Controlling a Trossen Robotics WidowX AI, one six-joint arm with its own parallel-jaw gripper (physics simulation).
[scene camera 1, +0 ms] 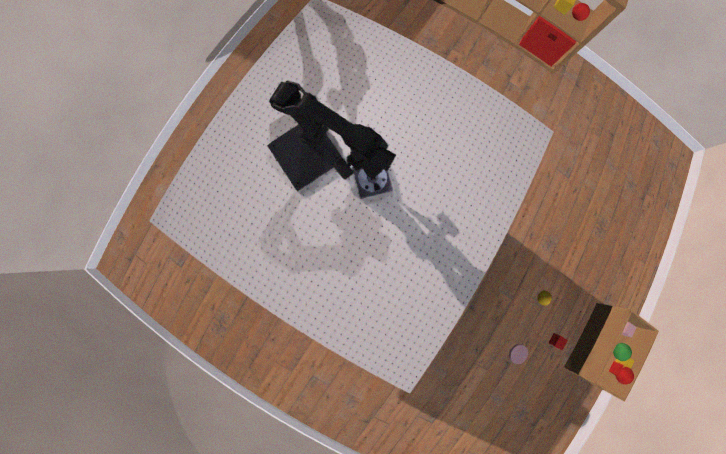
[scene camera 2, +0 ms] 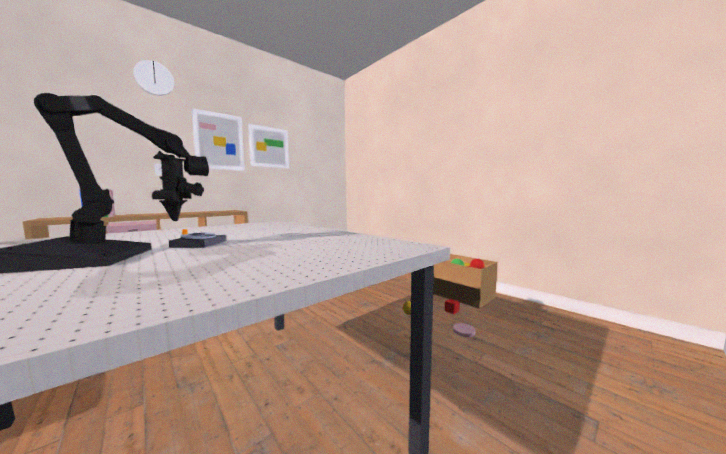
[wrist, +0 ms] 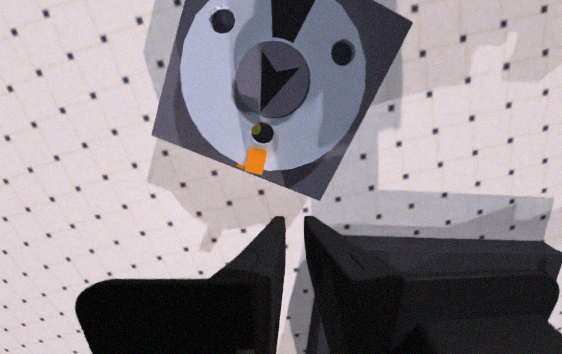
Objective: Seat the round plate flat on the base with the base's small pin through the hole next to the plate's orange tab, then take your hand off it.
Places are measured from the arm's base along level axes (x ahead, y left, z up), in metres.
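Pixels of known places: gripper, between the fingertips: (scene camera 2: 175,220) (wrist: 294,225); arm's base, origin of its link: (scene camera 1: 312,137) (scene camera 2: 86,241).
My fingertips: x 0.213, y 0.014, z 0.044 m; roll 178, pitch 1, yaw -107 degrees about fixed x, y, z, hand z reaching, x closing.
Observation:
Ahead of a thing's pixels: the offset from my fingertips to its middle. "spot": to the spot under its first point. Level surfaces: height alone.
The round blue-grey plate (scene camera 1: 368,180) (scene camera 2: 200,235) (wrist: 205,90) lies on the dark square base (scene camera 1: 368,194) (scene camera 2: 187,243) (wrist: 317,186). The base's central hub {spot: dx +0.064, dy +0.006, dz -0.047 m} (wrist: 247,87), marked with a black arrow, shows through the plate's middle. The orange tab {dx +0.024, dy +0.014, dz -0.041 m} (scene camera 2: 184,231) (wrist: 256,161) is at the plate's near edge in the wrist view. The yellow pin {spot: dx +0.039, dy +0.010, dz -0.056 m} (wrist: 256,129) shows at the upper left side of the dark hole beside the tab. Whether the plate is fully flat is hard to tell. My gripper (scene camera 2: 175,218) (wrist: 294,225) is shut to a narrow gap, holds nothing and hangs above the base, apart from the plate.
The white perforated table top {dz -0.086 m} (scene camera 1: 455,133) (scene camera 2: 267,283) bears the base and the arm's black mounting plate (scene camera 1: 299,160) (scene camera 2: 69,254). A wooden toy box (scene camera 1: 599,350) (scene camera 2: 463,281) and a wooden shelf unit (scene camera 1: 495,18) stand away from the table.

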